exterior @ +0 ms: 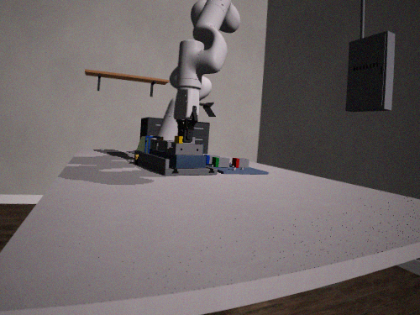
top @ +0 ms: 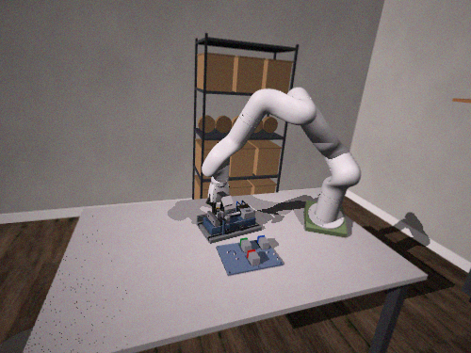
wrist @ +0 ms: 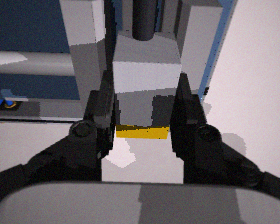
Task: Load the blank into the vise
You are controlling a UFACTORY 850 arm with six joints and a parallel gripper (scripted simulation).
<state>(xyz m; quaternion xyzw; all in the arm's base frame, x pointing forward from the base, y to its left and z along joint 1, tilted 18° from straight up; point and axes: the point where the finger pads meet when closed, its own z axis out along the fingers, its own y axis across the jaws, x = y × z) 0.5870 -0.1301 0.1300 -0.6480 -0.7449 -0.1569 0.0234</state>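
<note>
Now: the dark work-stop rod 50 mm to the left of my hand, 30 mm below it and 10 mm behind it. The rest, counted from my hand: green-ended blank: 190 mm to the left, 100 mm below, 90 mm behind; red-ended blank: 280 mm to the left, 100 mm below, 90 mm behind; blue-ended blank: 190 mm to the left, 180 mm behind, 100 mm below.
</note>
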